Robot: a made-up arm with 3 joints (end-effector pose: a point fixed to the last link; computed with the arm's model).
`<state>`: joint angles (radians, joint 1 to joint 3).
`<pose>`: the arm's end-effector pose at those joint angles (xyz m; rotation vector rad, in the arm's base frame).
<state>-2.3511 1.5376 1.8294</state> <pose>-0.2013 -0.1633 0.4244 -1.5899 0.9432 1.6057</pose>
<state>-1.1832 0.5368 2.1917</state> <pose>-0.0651 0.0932 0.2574 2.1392 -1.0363 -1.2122</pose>
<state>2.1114 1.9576 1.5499</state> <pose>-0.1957 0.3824 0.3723 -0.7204 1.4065 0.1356</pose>
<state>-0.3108 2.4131 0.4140</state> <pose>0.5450 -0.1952 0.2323 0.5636 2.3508 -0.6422</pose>
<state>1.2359 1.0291 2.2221</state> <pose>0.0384 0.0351 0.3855 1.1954 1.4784 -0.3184</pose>
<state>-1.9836 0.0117 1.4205</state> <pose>0.0498 0.1859 0.0695 0.9070 -1.3670 -1.6020</pose>
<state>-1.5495 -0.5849 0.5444</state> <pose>-0.0246 0.1597 -0.1621 -0.0228 -0.8389 -1.3071</pose>
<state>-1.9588 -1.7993 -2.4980</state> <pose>-0.1045 -0.2572 -0.4033 1.2887 -0.8479 1.3923</pose>
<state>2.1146 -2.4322 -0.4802</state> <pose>-0.2511 0.4222 -0.3141 1.9407 -1.3389 0.4751</pose>
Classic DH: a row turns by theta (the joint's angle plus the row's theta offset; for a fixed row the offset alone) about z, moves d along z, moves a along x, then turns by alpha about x. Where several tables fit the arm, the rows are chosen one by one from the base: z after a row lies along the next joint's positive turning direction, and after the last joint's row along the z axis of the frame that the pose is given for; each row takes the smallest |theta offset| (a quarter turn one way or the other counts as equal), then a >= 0, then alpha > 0; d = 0 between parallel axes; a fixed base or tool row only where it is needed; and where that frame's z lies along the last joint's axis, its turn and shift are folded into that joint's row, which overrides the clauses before.
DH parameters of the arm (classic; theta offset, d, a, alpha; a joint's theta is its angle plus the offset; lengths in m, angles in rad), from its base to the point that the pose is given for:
joint 1: 0 0.009 0.223 -1.5708
joint 2: -1.5708 -0.011 0.054 -1.5708
joint 3: 1.5708 -0.414 0.001 1.5708
tool (fixed): 1.5708 0.018 0 0

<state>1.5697 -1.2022 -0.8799</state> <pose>-0.0022 0.0120 -0.3533 0.2522 -1.3604 0.7957</pose>
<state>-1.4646 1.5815 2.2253</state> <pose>0.0041 -0.2708 0.4225 -1.9040 0.5267 1.9119</pose>
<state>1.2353 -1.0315 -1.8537</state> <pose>-0.0169 -0.0285 -0.3206 -0.8974 -1.4612 -0.0433</pose>
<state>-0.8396 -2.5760 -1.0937</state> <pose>0.3631 -0.3980 -0.2662 -1.4535 -2.1480 -1.7222</pose>
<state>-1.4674 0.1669 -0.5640</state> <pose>-0.0201 0.1725 0.1466 -0.3359 0.5406 -1.3753</pose>
